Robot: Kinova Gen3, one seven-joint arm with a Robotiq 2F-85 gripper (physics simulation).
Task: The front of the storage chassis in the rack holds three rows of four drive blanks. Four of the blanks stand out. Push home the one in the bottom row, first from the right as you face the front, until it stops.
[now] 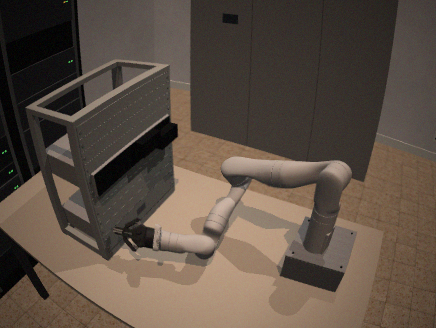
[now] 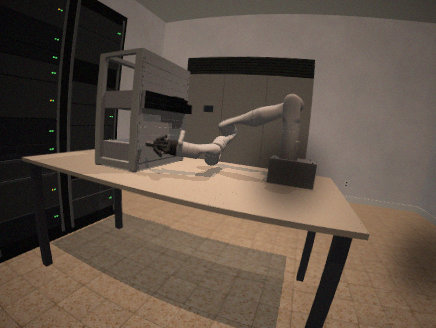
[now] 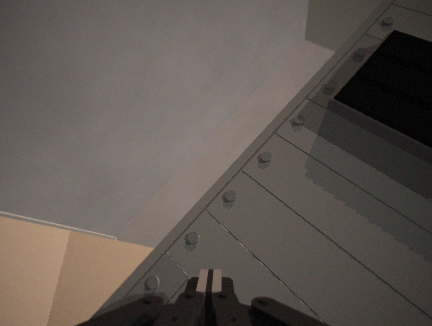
Labels:
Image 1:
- my gripper: 113, 229
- grey rack: 118, 150
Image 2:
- grey rack: 160, 90
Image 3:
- my gripper: 211, 284
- grey rack: 325, 197

